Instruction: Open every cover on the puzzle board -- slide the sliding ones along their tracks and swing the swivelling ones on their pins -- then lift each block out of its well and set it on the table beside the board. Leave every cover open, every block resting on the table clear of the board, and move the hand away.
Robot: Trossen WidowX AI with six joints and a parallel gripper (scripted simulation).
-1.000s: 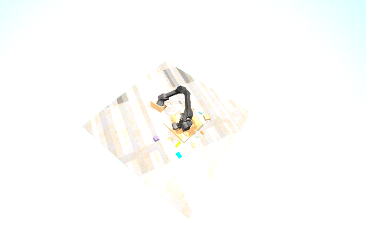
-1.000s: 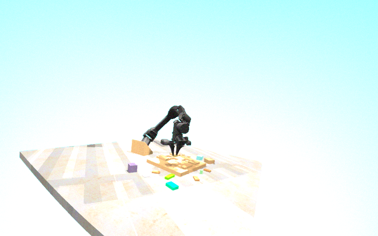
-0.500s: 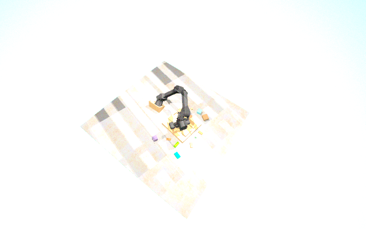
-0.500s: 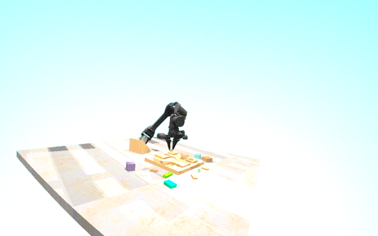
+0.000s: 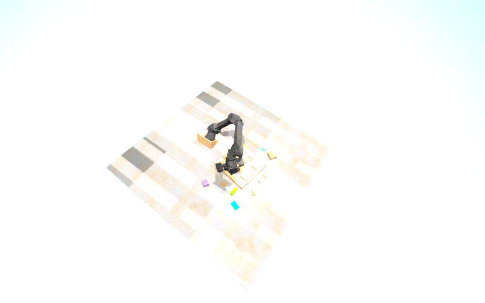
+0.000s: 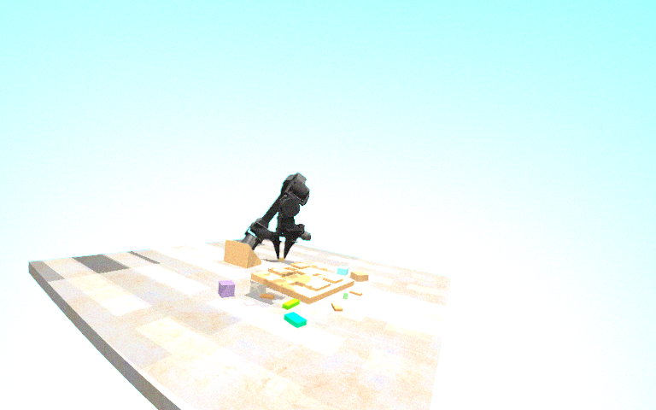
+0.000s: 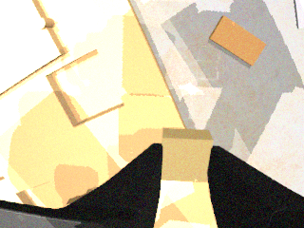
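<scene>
Right now my gripper tip is 3 cm short of the tan puzzle board, 17 cm to the right of it and 10 cm above it. The rest, counted from my gripper tip: purple cube (11 cm behind, 14 cm to the right, 10 cm below); teal block (16 cm ahead, 16 cm to the right, 11 cm below); bright green bar (10 cm ahead, 8 cm to the right, 11 cm below).
</scene>
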